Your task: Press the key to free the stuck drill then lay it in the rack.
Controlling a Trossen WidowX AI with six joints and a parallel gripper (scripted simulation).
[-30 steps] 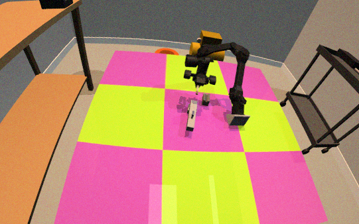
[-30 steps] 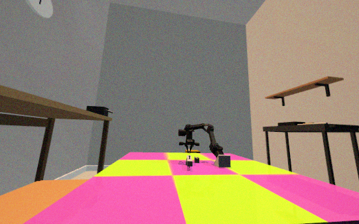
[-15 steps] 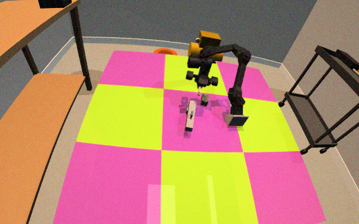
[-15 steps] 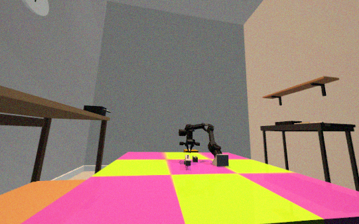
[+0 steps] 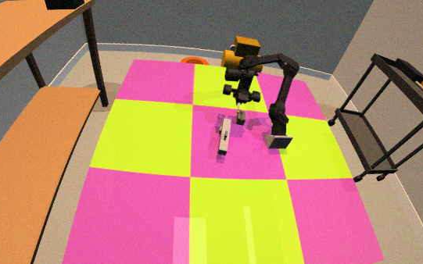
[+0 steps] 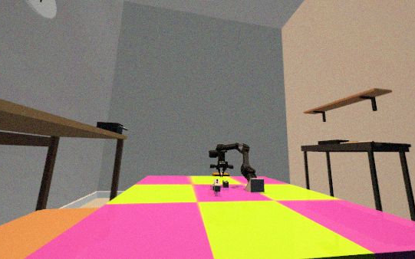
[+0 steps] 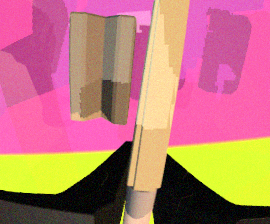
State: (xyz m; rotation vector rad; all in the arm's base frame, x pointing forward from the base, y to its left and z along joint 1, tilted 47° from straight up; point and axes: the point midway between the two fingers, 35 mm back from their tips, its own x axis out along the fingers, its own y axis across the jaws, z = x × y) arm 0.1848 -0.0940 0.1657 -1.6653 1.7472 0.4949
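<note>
My gripper tip is now 2 cm past the rack, 5 cm to the right of it and 4 cm above it. From my gripper tip the other things lie so: key (9 cm ahead, 22 cm to the left, 1 cm below); drill (1 cm ahead, 4 cm to the left, 3 cm above).
</note>
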